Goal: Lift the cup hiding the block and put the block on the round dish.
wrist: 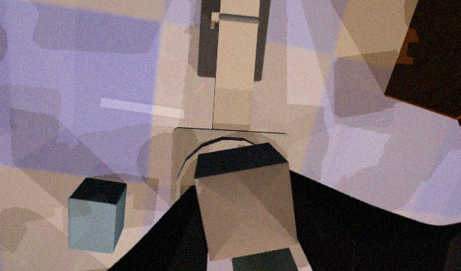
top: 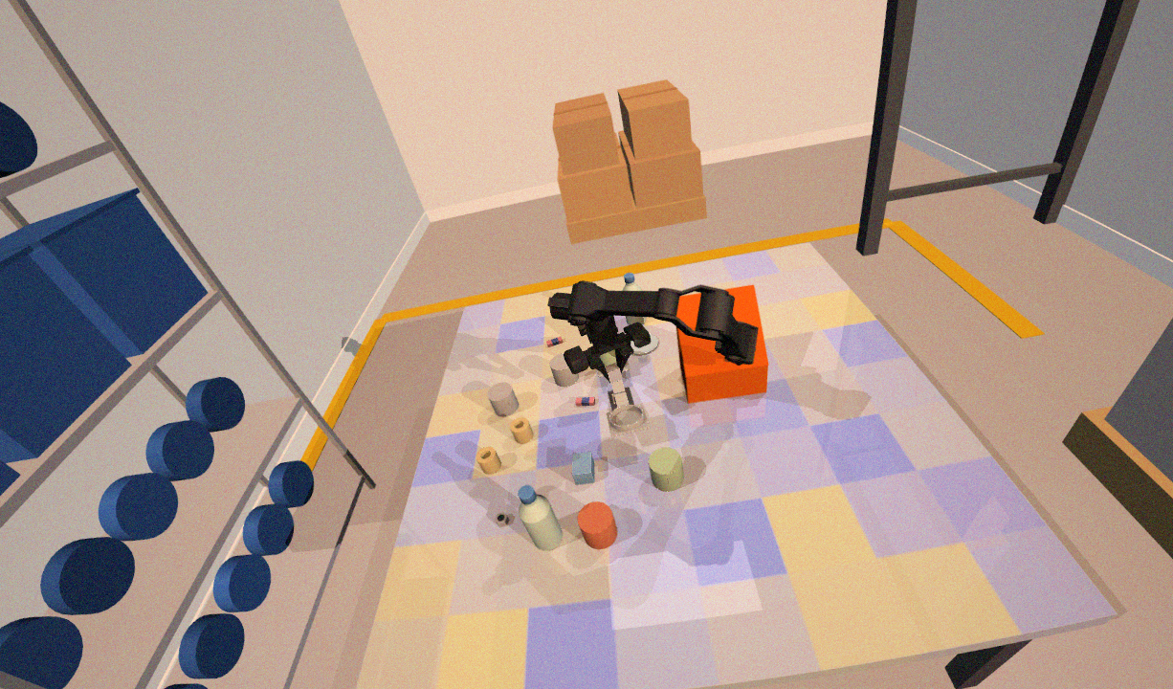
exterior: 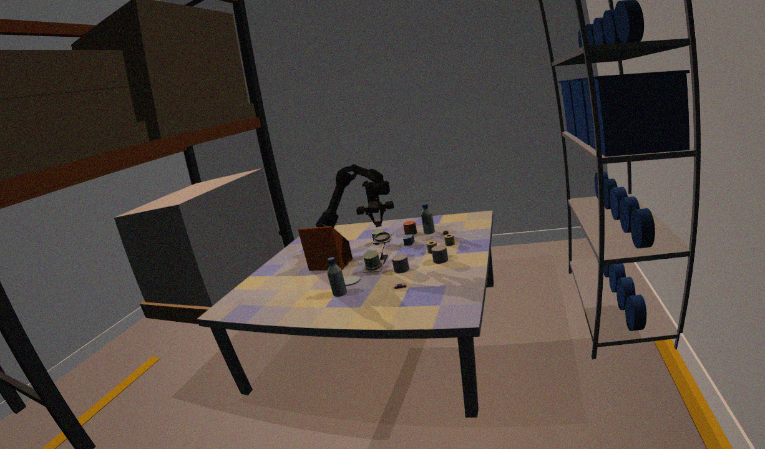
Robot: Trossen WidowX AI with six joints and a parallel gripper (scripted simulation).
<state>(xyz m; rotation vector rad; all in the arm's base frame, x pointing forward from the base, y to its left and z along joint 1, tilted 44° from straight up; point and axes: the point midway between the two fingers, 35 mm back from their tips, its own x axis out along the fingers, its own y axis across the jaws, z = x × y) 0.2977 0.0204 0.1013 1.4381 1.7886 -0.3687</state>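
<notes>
Right now the round dish is 31 cm to the right of my gripper tip, 16 cm below it and 6 cm behind it. Also, from my gripper tip: balance 13 cm below, 7 cm to the right, 1 cm ahead; red cylinder 29 cm to the left, 13 cm below, 3 cm ahead.
</notes>
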